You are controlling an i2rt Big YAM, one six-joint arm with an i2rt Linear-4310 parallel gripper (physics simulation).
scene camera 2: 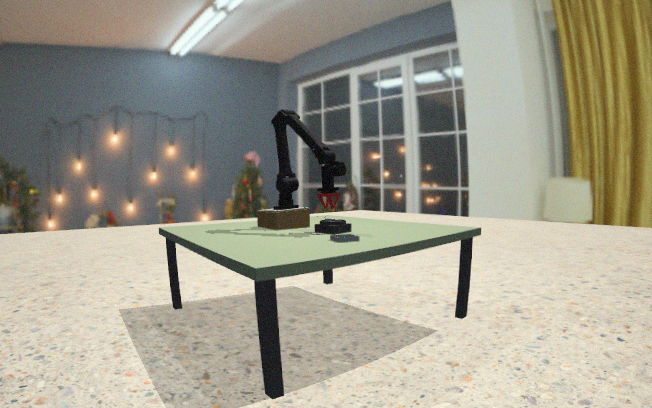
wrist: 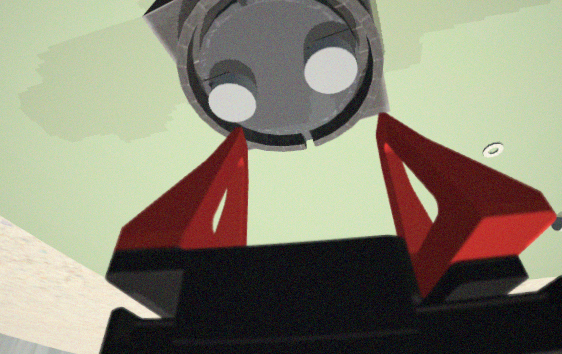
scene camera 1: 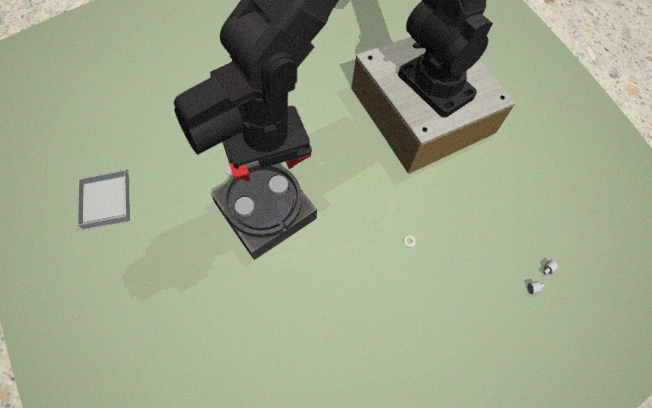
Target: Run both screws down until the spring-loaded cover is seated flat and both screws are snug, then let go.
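Pixels of known places: gripper, fingertip midpoint: (scene camera 2: 329, 208) (wrist: 310, 130) (scene camera 1: 267, 171); arm's base, link origin: (scene camera 2: 286, 208) (scene camera 1: 436, 85).
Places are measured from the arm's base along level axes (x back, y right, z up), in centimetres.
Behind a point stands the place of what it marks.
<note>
A dark square housing (scene camera 1: 305, 211) {y -3.6, x -30.8, z -6.1 cm} (scene camera 2: 333, 228) {y 8.2, x -40.9, z -7.3 cm} (wrist: 376, 97) {y -2.8, x -29.8, z -6.1 cm} carries a round grey cover (scene camera 1: 265, 210) {y -0.1, x -36.0, z -5.0 cm} (wrist: 280, 75) {y 2.0, x -35.1, z -5.0 cm} inside a raised ring. Two pale screw heads stand on the cover: the left one (scene camera 1: 244, 205) {y 2.0, x -38.4, z -3.7 cm} (wrist: 232, 102) {y 2.1, x -38.3, z -3.7 cm} and the right one (scene camera 1: 278, 183) {y 1.9, x -32.0, z -3.7 cm} (wrist: 330, 70) {y 2.0, x -32.0, z -3.7 cm}. In the wrist view both stand above the cover, and the right one looks larger. Whether the cover lies flat cannot be told. My gripper (scene camera 1: 269, 173) {y 2.3, x -33.3, z 1.2 cm} (scene camera 2: 328, 207) {y 2.3, x -33.3, z 1.2 cm} (wrist: 310, 130) {y 2.3, x -33.3, z 1.2 cm} is open and empty, with red fingers spread high above the housing, apart from both heads. Scene camera 2 does not resolve the screws.
A shallow tray (scene camera 1: 81, 202) {y 22.5, x -61.3, z -9.2 cm} (scene camera 2: 345, 238) {y 23.9, x -60.8, z -8.5 cm} lies left of the housing. A pale washer (scene camera 1: 405, 241) {y -16.6, x -19.7, z -9.9 cm} (wrist: 487, 152) {y -16.9, x -19.6, z -9.8 cm} lies to the right. Two small loose knobs (scene camera 1: 535, 287) {y -36.7, x -7.8, z -8.1 cm} (scene camera 1: 550, 266) {y -36.0, x -2.8, z -8.1 cm} lie farther right. The arm's base block (scene camera 1: 465, 125) {y -8.9, x -1.7, z -0.1 cm} (scene camera 2: 283, 219) {y 9.3, x -7.9, z -4.8 cm} stands behind right.
</note>
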